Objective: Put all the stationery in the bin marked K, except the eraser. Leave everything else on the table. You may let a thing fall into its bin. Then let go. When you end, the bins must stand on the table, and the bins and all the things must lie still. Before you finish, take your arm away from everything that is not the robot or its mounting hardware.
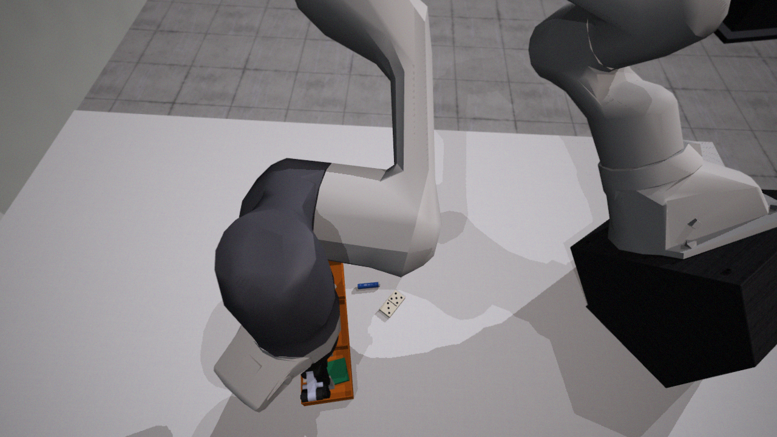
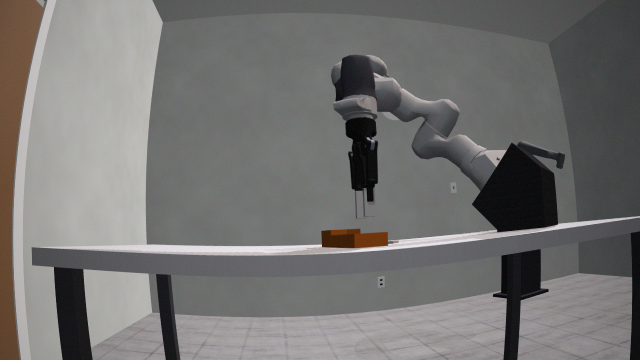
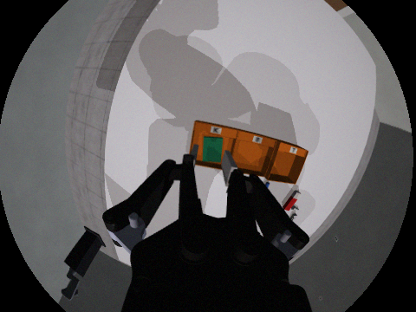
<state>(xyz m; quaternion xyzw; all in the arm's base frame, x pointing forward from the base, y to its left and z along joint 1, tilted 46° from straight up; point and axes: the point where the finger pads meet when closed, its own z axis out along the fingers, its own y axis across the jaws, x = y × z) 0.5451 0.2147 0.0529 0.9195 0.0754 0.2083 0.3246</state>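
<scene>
Now: hand 330 mm to the left of the grey metal thing, 180 mm past it and 90 mm above it. Also, from my hand: white domino 130 mm behind, 120 mm to the right, 100 mm below; then tray 90 mm to the right, 80 mm below; then green pad 90 mm below, 10 mm to the right, 10 mm behind.
</scene>
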